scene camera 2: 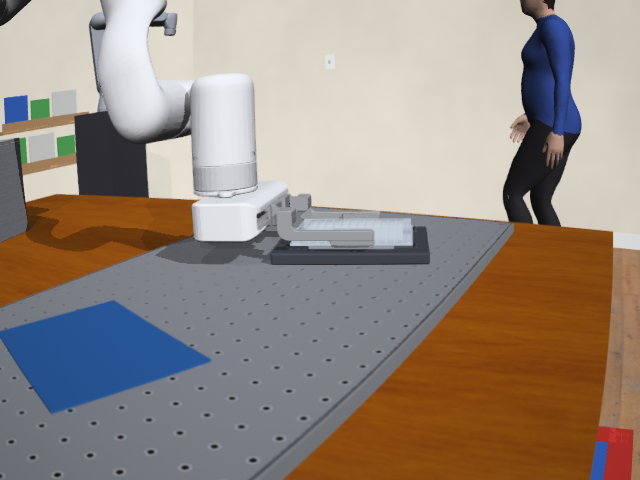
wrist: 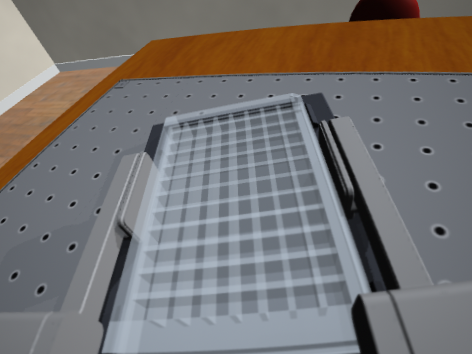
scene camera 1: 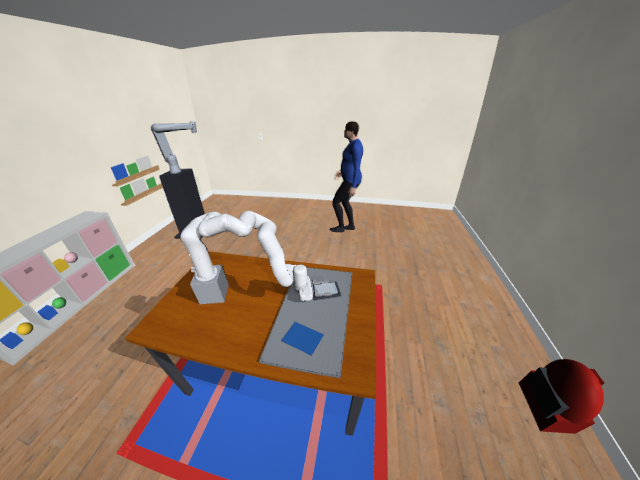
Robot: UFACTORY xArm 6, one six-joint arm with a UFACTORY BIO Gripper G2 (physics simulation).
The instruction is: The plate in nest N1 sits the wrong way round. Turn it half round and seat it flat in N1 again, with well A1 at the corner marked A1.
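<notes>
The clear plate with its grid of wells lies level in the dark nest, N1, at the far end of the grey perforated board. My gripper is shut on the plate, with one finger along each long side, just above the nest's rim. The gripper body is beside the nest, on the side towards the arm's base. The A1 marks on the plate and on the nest cannot be read in any view.
The perforated board lies on the wooden table. A flat blue square lies on its near part. A person stands beyond the table.
</notes>
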